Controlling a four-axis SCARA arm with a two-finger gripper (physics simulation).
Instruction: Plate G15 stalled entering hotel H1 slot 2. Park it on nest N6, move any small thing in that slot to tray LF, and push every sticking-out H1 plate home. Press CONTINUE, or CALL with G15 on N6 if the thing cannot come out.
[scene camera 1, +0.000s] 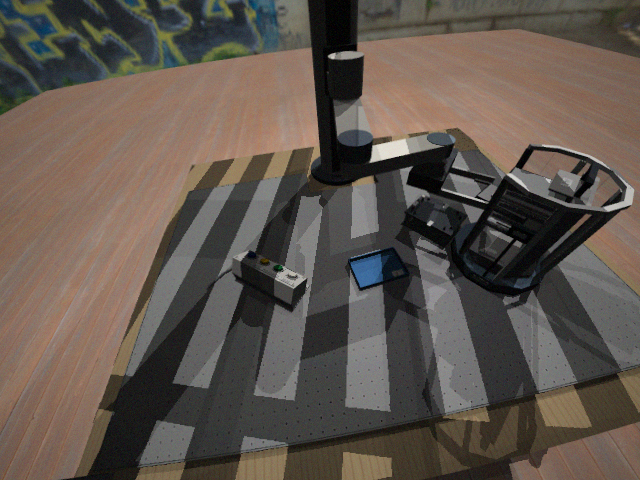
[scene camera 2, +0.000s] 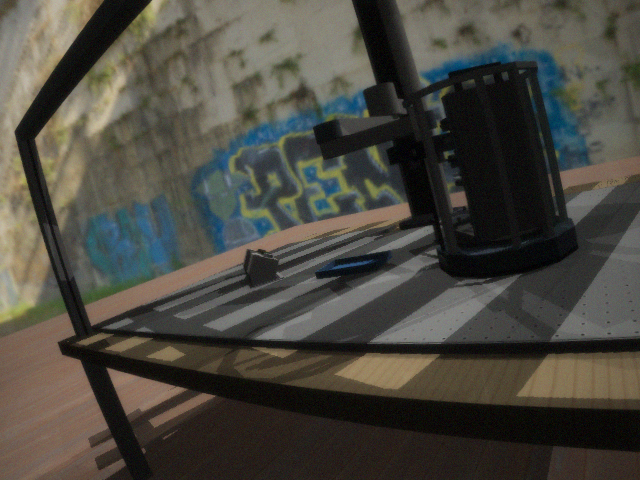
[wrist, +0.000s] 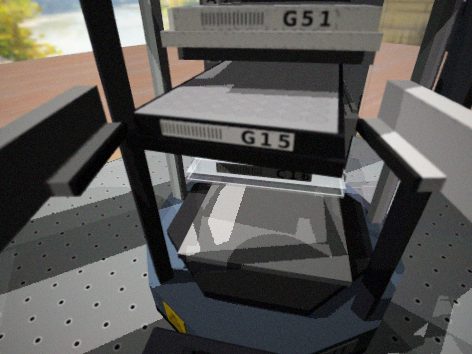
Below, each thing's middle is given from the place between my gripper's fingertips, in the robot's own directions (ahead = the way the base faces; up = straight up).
Labels:
Now: the clear plate (wrist: 202, 170) 7 cm ahead of my hand, 4 cm to the left of it and 4 cm below it. Round my hand: blue tray floor (scene camera 1: 378, 267) 31 cm to the right, 20 cm below, 5 cm ahead; then plate rack (scene camera 2: 482, 136) 9 cm ahead, 5 cm to the left, 3 cm below; then blue tray (scene camera 1: 397, 274) 31 cm to the right, 19 cm below, 5 cm ahead.

